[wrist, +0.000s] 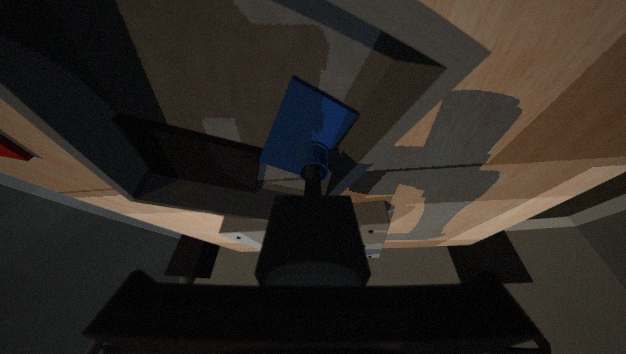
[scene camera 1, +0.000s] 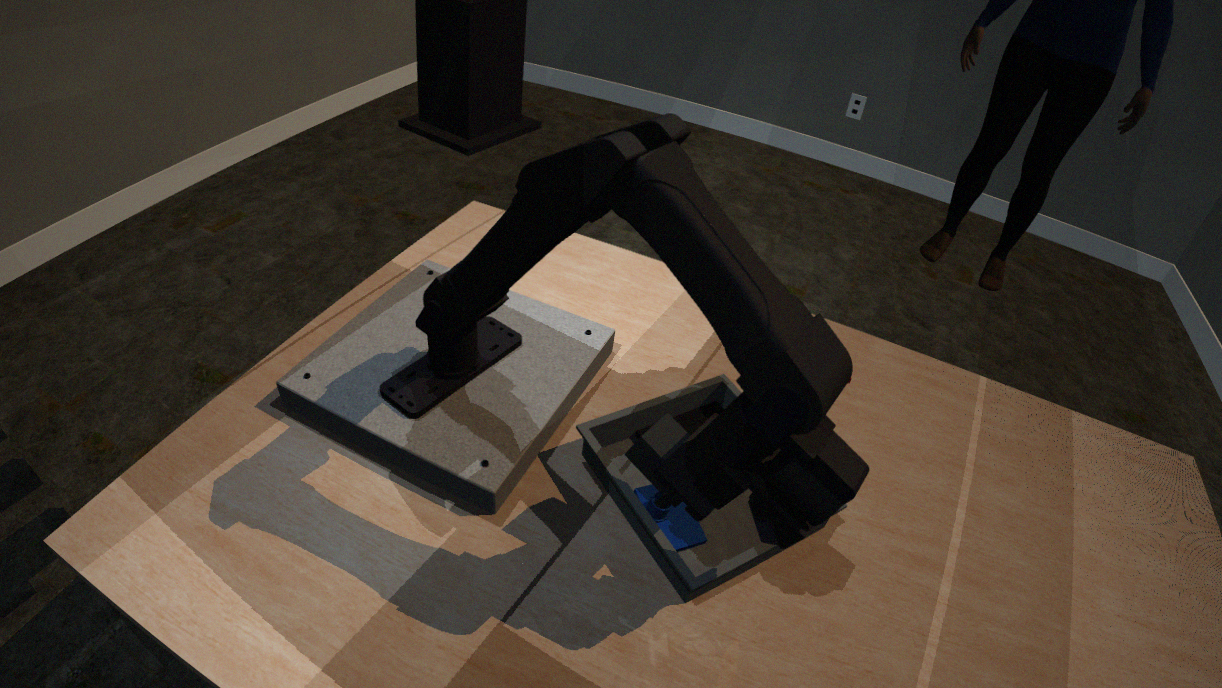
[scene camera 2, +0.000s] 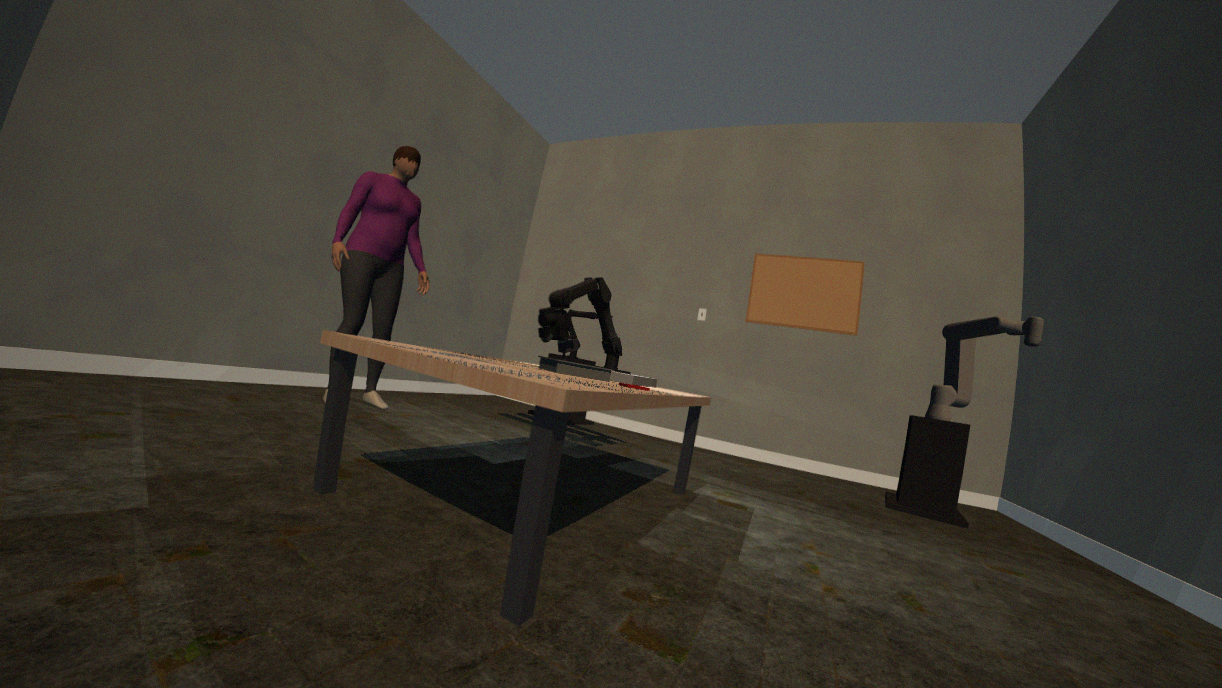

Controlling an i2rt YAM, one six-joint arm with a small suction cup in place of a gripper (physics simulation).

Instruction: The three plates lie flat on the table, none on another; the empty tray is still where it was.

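Where they show: hand, tool point: (wrist: 313,151) (scene camera 1: 651,512); arm's base, link origin: (scene camera 1: 454,366).
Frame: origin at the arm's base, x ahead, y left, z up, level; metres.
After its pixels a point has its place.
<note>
A blue plate (scene camera 1: 677,523) {x 0.348, y 0.005, z -0.026 m} (wrist: 302,119) {x 0.356, y 0.008, z -0.027 m} lies inside the grey tray (scene camera 1: 726,571) {x 0.427, y -0.037, z 0.007 m} (wrist: 465,55) {x 0.409, y -0.067, z 0.007 m} near its front-left wall. My suction cup (wrist: 313,159) presses on the blue plate close to its near edge; in scene camera 1 the arm's wrist hangs low over the tray and hides the cup. A dark plate (wrist: 187,154) (scene camera 1: 658,437) lies in the tray beside the blue one. A red plate (wrist: 9,149) {x 0.333, y 0.376, z -0.034 m} (scene camera 2: 633,387) {x 0.400, y 0.416, z -0.041 m} lies flat on the table outside the tray; the arm hides it in scene camera 1.
The arm stands on a grey base slab (scene camera 1: 512,410) {x 0.109, y -0.006, z -0.001 m} left of the tray on the wooden table (scene camera 1: 940,513) {x 0.618, y 0.248, z -0.043 m} (scene camera 2: 477,371) {x 1.060, y 0.467, z -0.049 m}. A person (scene camera 1: 1051,85) (scene camera 2: 375,231) stands behind the table. A second arm on a black pedestal (scene camera 2: 931,462) stands by the wall.
</note>
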